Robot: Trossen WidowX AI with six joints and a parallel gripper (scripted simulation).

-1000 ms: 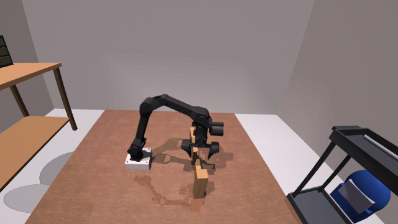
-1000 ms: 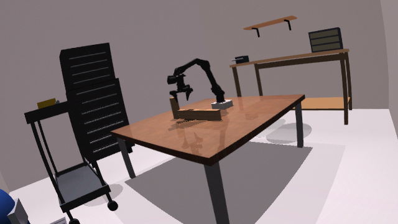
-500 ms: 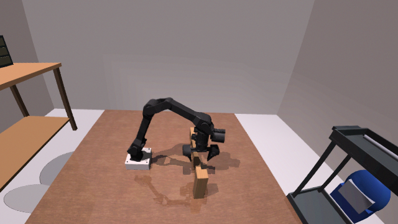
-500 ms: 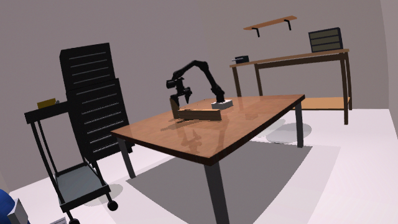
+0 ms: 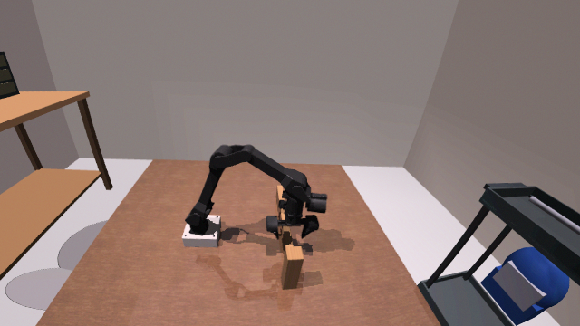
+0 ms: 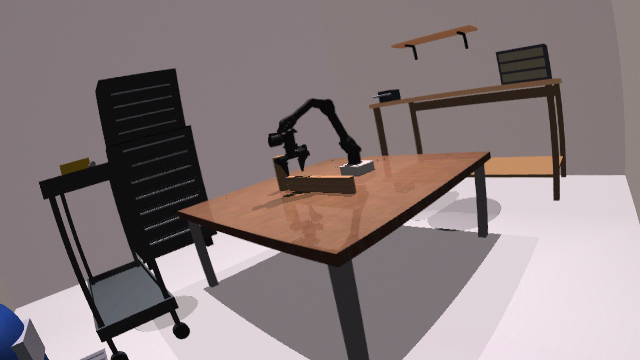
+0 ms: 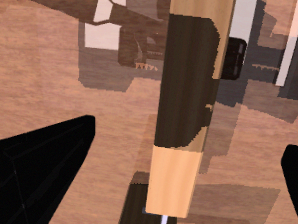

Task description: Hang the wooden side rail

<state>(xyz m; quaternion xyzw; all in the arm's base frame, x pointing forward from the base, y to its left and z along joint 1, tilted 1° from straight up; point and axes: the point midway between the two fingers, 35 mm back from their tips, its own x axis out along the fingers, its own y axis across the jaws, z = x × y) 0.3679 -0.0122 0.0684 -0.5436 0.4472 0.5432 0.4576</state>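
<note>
Now: the wooden headboard post 13 cm to the right of my gripper tip, 1 cm below it and 1 cm ahead of it.
</note>
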